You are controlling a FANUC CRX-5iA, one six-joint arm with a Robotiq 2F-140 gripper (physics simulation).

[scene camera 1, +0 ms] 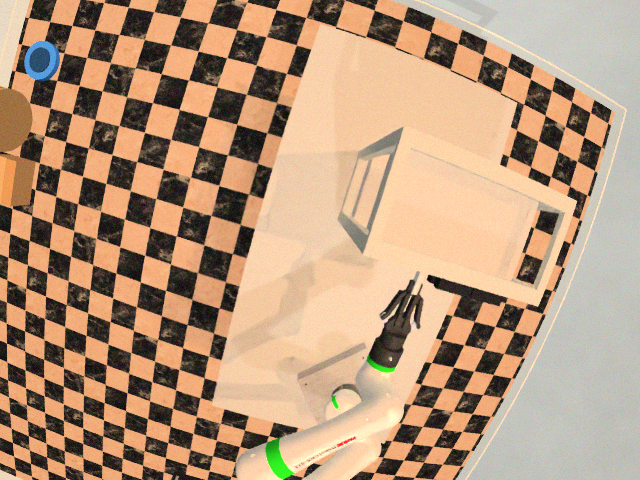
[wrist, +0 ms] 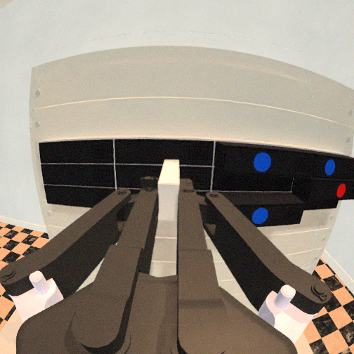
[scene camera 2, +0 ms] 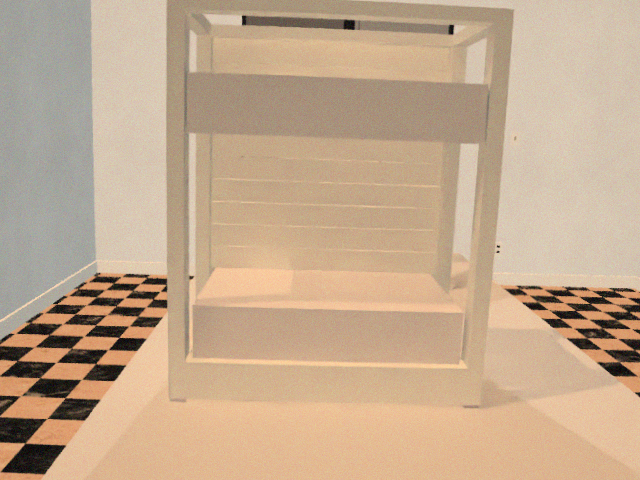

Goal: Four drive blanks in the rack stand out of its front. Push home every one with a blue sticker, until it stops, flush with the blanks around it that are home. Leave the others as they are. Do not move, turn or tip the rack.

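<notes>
The pale rack (scene camera 1: pixel 488 171) (scene camera 2: pixel 177 206) (wrist: pixel 165 75) stands upright; scene camera 2 shows its open back. In the wrist view, four black blanks stand out at the right: an upper blank with a blue sticker (wrist: pixel 262 162), a farther-right upper blank with a blue sticker (wrist: pixel 330 167), a lower blank with a blue sticker (wrist: pixel 260 216), and a right-hand blank with a red sticker (wrist: pixel 341 190), below the farther-right blue one. Black blanks (wrist: pixel 75 152) at the left look flush. My gripper (scene camera 1: pixel 416 283) (wrist: pixel 171 172) is shut and empty, pale tips together, in front of the rack, left of the protruding blanks.
Inside the rack are an upper grey box (scene camera 2: pixel 336 107) and a lower pale box (scene camera 2: pixel 328 335). A grey plate (scene camera 1: pixel 325 366) lies near the arm. A blue round object (scene camera 1: pixel 42 60), a brown round object (scene camera 1: pixel 11 118) and an orange-brown object (scene camera 1: pixel 21 180) are at far left.
</notes>
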